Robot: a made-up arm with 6 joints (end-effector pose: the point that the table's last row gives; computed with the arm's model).
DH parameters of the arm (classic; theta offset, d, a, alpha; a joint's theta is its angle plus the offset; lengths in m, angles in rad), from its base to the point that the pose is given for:
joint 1: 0 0.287 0 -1.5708
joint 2: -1.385 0 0.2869 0
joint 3: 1.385 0 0.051 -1.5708
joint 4: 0 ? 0 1.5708
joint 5: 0 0 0.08 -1.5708
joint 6: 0 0.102 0 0
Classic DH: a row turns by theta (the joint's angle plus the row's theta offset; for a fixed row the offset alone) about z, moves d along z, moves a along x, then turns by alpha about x.
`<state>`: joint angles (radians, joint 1 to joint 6).
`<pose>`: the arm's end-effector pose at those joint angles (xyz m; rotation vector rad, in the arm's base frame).
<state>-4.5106 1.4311 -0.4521 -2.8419 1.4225 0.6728</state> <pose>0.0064 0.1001 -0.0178 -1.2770 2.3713 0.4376</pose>
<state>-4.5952 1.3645 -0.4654 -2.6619 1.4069 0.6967</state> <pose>0.0267 0.1191 -0.0080 -0.9658 2.3266 0.3905</pose>
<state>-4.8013 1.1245 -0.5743 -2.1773 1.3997 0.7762</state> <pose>0.0884 0.1873 0.0337 -0.0840 2.0468 0.4009</pose>
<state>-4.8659 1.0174 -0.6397 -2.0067 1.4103 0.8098</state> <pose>0.1141 0.2163 0.0590 0.2401 1.8870 0.4445</pose>
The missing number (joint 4, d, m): 0.226
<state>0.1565 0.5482 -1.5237 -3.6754 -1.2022 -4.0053</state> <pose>0.3227 -0.0129 0.3484 2.1930 1.6225 -0.5175</pose>
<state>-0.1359 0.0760 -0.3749 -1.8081 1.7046 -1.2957</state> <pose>0.2171 -0.1393 0.3081 0.4459 1.6795 -2.0174</pose>
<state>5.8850 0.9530 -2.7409 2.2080 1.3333 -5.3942</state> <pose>0.5406 -0.1574 0.5742 -0.7168 0.5613 0.2461</pose>
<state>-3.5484 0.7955 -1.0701 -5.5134 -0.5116 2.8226</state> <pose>-0.3758 0.2526 0.2182 -2.3870 1.1666 0.8995</pose>
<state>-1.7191 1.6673 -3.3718 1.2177 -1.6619 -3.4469</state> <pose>-0.1466 -0.3828 0.3082 0.9305 -1.0950 -1.6990</pose>
